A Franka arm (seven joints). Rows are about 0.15 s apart.
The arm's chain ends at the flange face. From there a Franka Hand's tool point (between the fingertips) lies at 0.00 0.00 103.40 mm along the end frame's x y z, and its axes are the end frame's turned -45 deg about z.
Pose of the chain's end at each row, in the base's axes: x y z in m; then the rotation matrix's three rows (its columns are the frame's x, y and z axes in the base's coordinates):
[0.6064, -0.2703, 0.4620], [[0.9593, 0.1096, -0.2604], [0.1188, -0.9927, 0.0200], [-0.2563, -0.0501, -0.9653]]
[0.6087, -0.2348, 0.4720], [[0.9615, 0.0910, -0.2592], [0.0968, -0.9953, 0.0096], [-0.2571, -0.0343, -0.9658]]
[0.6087, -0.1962, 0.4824], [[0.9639, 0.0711, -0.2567], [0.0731, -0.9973, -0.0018], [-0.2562, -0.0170, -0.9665]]
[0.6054, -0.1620, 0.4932], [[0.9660, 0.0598, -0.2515], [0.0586, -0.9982, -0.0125], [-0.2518, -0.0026, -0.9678]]
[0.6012, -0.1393, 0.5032], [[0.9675, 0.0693, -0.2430], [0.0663, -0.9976, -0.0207], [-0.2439, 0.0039, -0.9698]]
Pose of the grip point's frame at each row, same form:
[0.5795, -0.2682, 0.3622], [[0.6008, 0.7558, -0.2604], [0.7859, -0.6179, 0.0200], [-0.1458, -0.2167, -0.9653]]
[0.5819, -0.2338, 0.3721], [[0.6155, 0.7442, -0.2592], [0.7722, -0.6353, 0.0096], [-0.1575, -0.2061, -0.9658]]
[0.5822, -0.1964, 0.3825], [[0.6313, 0.7319, -0.2567], [0.7569, -0.6535, -0.0018], [-0.1691, -0.1932, -0.9665]]
[0.5794, -0.1633, 0.3931], [[0.6408, 0.7254, -0.2515], [0.7473, -0.6644, -0.0125], [-0.1762, -0.1799, -0.9678]]
[0.5761, -0.1414, 0.4029], [[0.6351, 0.7331, -0.2430], [0.7523, -0.6585, -0.0207], [-0.1752, -0.1697, -0.9698]]

